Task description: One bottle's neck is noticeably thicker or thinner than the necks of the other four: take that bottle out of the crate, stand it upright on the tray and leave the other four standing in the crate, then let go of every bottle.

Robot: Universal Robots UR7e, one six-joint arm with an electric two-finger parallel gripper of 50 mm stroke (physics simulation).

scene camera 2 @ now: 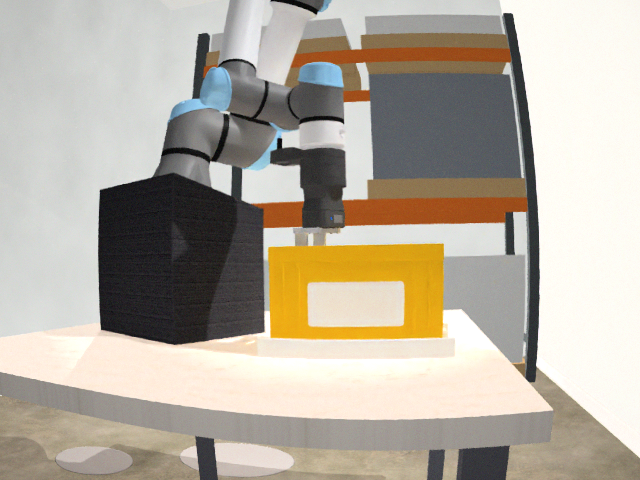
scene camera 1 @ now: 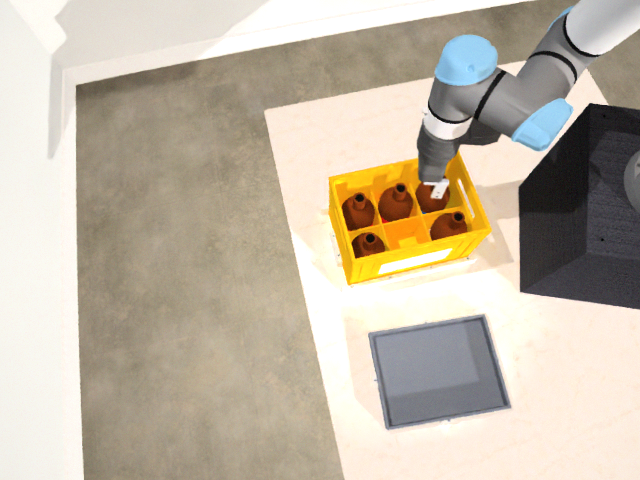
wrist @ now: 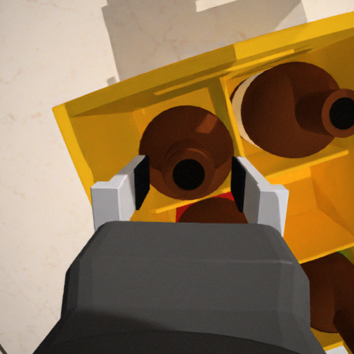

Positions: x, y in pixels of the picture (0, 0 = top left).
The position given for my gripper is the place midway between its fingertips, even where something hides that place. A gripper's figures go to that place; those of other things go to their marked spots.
Scene:
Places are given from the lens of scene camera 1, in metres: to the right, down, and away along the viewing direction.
my gripper (scene camera 1: 435, 184): 0.24, -0.11, 0.88
white-labelled bottle (scene camera 1: 449, 224): 0.26, -0.03, 0.85

